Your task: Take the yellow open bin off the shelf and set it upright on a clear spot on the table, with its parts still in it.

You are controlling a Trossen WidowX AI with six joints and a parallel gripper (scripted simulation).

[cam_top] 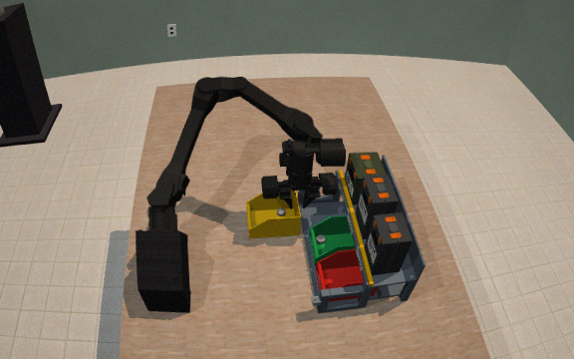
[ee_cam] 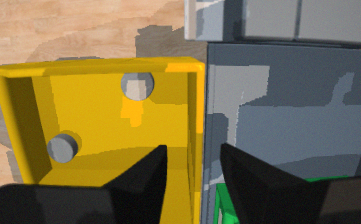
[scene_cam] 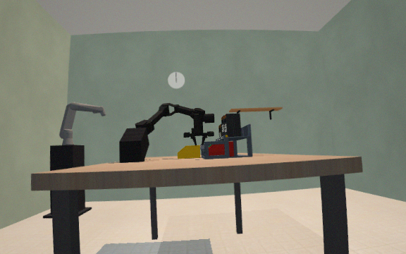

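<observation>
The yellow bin lies 60 mm behind my hand and 50 mm below it. The rest, counted from my hand: red bin: 220 mm to the right, 100 mm ahead, 50 mm below; yellow rail: 130 mm ahead, 110 mm to the right, 20 mm above; green bin: 110 mm to the right, 90 mm ahead, 50 mm below.
</observation>
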